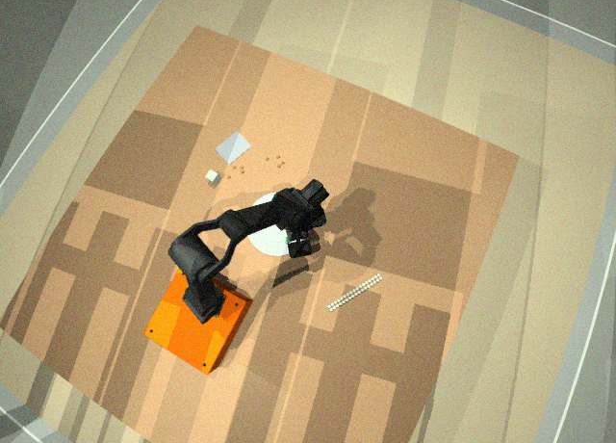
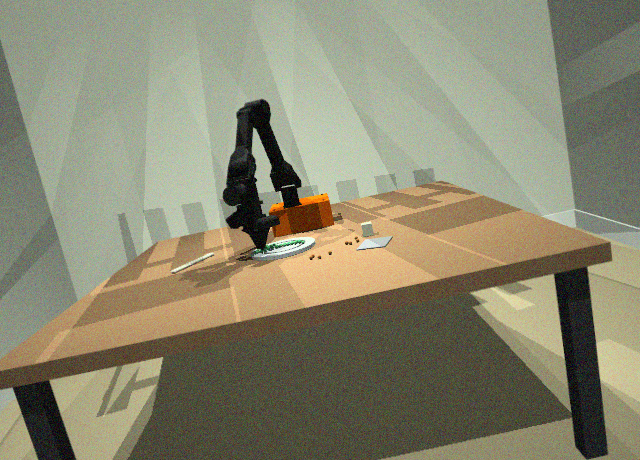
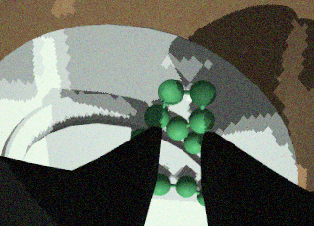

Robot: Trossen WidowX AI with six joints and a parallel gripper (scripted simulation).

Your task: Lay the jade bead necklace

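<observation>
Now: gripper tip 70 mm to the right of the round bead board and 10 mm above it. Round my gripper tip: grey flat plate 310 mm to the left, 190 mm ahead, 20 mm below; small white cube 320 mm to the left, 60 mm ahead.
</observation>
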